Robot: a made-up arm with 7 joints. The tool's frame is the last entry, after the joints.
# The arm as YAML. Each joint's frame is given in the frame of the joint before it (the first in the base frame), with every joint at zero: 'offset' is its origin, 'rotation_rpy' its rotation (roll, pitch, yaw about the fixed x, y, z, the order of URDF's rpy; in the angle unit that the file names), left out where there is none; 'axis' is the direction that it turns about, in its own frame. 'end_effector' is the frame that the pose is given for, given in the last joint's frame.
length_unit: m
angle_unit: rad
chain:
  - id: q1
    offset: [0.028, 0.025, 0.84]
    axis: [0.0, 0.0, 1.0]
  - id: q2
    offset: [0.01, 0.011, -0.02]
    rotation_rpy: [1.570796, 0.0, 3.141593]
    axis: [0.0, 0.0, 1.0]
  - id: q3
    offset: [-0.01, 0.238, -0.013]
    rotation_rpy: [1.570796, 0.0, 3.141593]
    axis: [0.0, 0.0, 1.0]
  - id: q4
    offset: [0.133, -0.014, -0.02]
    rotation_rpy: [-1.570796, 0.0, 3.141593]
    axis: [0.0, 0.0, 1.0]
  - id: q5
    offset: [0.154, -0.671, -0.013]
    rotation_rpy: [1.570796, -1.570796, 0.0]
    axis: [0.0, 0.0, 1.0]
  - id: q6
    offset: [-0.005, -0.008, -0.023]
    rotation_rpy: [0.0, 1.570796, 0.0]
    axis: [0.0, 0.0, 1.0]
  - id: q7
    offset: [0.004, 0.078, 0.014]
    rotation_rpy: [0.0, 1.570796, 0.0]
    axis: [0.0, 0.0, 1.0]
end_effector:
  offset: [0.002, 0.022, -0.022]
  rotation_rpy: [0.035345, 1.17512, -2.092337]
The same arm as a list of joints. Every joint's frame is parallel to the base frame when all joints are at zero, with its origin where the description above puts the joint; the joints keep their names.
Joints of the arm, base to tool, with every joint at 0 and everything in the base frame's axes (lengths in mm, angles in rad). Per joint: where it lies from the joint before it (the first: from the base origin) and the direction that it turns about. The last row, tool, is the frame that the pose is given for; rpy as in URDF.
q1: axis +z origin 28.0 25.0 840.0
q2: axis +y origin 10.0 11.0 -20.0
q3: axis +z origin 10.0 -13.0 238.0
q4: axis -y origin 133.0 -14.0 -20.0
q5: axis +z origin -154.0 13.0 671.0
q6: axis -y origin -8.0 5.0 -23.0
q7: axis -z origin 78.0 -14.0 -4.0
tool: origin 22.0 2.0 22.0 rpy -3.1062 -1.1751 -2.6201

